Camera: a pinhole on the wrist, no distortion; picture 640 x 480 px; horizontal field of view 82.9 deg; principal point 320.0 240.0 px. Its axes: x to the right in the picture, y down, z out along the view. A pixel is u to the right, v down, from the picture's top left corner.
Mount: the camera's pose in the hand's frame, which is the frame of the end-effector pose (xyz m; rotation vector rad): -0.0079 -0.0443 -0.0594 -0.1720 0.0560 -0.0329
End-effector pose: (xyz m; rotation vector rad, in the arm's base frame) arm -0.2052 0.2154 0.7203 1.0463 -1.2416 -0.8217
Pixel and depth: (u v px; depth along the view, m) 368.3 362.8 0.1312
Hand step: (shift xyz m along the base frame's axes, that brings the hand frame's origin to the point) -0.0582 -0.0206 0.0266
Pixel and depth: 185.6 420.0 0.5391
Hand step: -0.4731 0.1870 0.2464
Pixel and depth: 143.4 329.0 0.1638
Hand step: -0.1116 0.0628 -0.0005
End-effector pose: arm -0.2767 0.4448 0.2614 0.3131 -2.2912 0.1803
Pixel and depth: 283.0 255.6 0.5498
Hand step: -0.3399 -0.0327 -0.3474
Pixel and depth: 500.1 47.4 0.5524
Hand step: -0.4856 -0.4066 -0.1260
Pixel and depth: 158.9 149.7 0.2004
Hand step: -0.0347 -0.0737 -0.1637
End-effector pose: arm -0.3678 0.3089 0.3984 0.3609 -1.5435 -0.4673
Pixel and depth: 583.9 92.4 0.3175
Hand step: -0.2772 -0.2105 0.1432
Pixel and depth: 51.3 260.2 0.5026
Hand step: -0.4332 0.2776 -0.2583
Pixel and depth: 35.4 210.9 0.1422
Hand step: -0.0865 0.0385 -0.1095
